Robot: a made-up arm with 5 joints.
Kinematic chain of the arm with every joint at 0, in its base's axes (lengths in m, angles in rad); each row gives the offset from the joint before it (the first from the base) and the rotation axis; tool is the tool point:
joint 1: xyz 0 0 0.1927 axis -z
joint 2: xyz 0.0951 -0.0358 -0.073 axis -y
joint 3: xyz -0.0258 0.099 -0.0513 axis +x
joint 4: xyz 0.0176 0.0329 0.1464 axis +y
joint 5: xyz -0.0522 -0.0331 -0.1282 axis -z
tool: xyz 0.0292 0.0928 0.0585
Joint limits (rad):
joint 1: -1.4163..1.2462
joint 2: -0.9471..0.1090
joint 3: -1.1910..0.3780
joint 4: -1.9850..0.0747
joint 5: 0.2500..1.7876
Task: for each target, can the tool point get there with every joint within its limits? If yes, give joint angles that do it. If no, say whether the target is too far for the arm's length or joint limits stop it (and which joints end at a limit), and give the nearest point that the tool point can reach.
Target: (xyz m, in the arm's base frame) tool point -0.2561 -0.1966 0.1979
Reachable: no: joint limits stop it (at a limit: joint 1, joint 2, joint 3, joint 4, joint 5) | nearest point -0.0146 -0.1362 0.2438 | short by 0.253 m
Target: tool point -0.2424 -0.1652 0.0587
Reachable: no: joint limits stop it (at a limit: joint 1, joint 2, joint 3, joint 4, joint 5) | nearest point -0.1624 0.0314 0.0733 | short by 0.213 m
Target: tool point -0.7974 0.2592 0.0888
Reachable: no: too far | nearest point -0.2481 0.1681 0.0932 | short by 0.557 m
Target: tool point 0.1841 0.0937 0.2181
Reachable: yes | joints -0.3536 -0.3991 0.1838 -1.5327 1.3113
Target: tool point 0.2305 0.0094 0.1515
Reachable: yes | joints 0.7252 -0.0324 -0.6325 -0.7850 0.9766
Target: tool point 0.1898 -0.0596 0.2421
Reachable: yes | joints 0.5972 -0.2751 0.1202 -1.6358 1.0808
